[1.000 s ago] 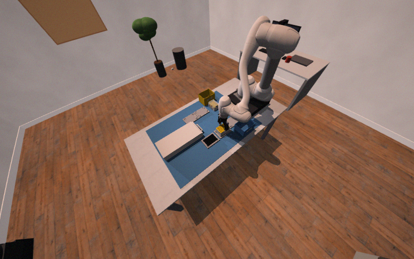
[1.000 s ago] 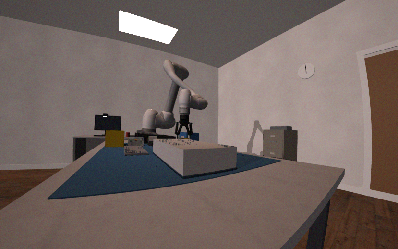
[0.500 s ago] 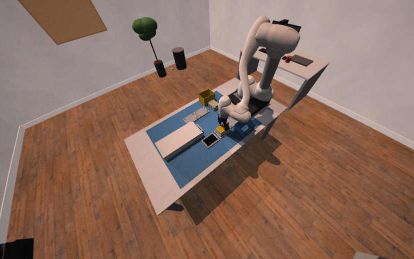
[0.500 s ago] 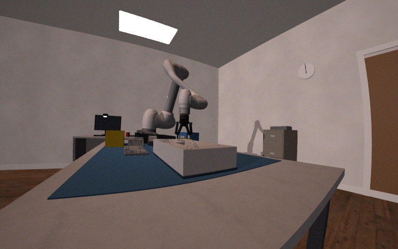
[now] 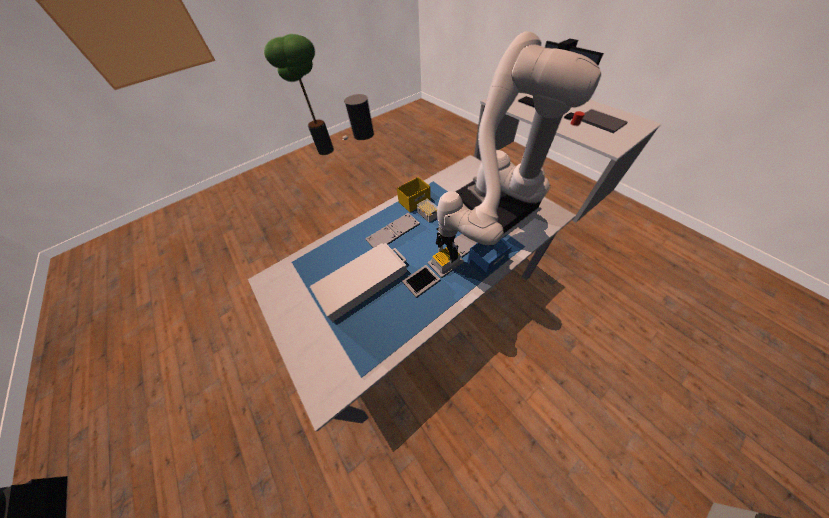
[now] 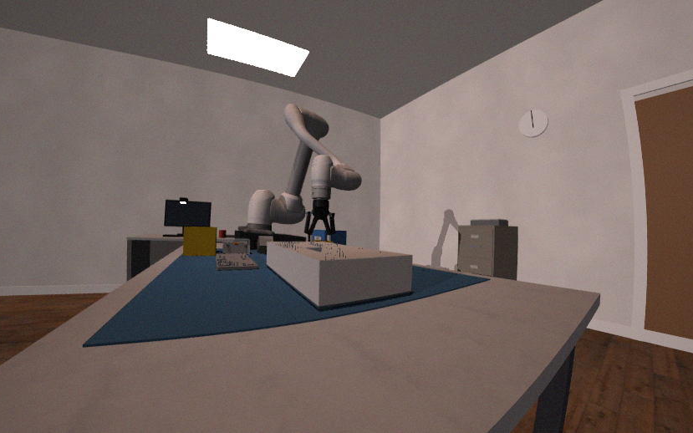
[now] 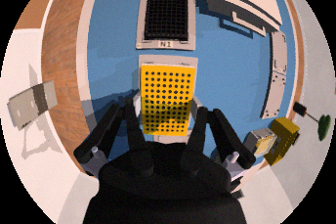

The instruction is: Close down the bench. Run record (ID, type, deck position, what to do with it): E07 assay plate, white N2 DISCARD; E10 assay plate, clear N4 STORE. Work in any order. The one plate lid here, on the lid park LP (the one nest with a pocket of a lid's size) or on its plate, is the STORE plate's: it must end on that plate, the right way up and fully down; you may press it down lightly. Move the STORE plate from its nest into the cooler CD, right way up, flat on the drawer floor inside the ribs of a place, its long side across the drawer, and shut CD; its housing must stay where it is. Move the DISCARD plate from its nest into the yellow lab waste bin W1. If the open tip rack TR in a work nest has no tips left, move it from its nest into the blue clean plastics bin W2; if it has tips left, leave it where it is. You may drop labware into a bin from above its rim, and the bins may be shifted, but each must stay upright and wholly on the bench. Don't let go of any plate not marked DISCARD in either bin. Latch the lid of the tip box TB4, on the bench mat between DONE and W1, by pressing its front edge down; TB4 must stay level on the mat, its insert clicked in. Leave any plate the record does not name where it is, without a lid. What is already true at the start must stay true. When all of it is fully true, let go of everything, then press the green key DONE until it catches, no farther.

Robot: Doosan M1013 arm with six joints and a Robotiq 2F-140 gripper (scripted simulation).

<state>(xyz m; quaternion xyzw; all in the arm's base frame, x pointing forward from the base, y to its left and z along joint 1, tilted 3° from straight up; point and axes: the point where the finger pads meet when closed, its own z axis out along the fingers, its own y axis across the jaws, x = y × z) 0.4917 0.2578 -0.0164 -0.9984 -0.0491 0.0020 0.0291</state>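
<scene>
Right now the blue bin W2 is 20 cm behind my hand, 11 cm to the left of it and 2 cm below it. The rest, counted from my hand: cooler drawer: 36 cm ahead, 14 cm to the right, 3 cm below; then yellow-topped tip rack: 1 cm to the right, 1 cm below, 1 cm behind; then black plate: 18 cm ahead, 4 cm below, 3 cm to the left.
</scene>
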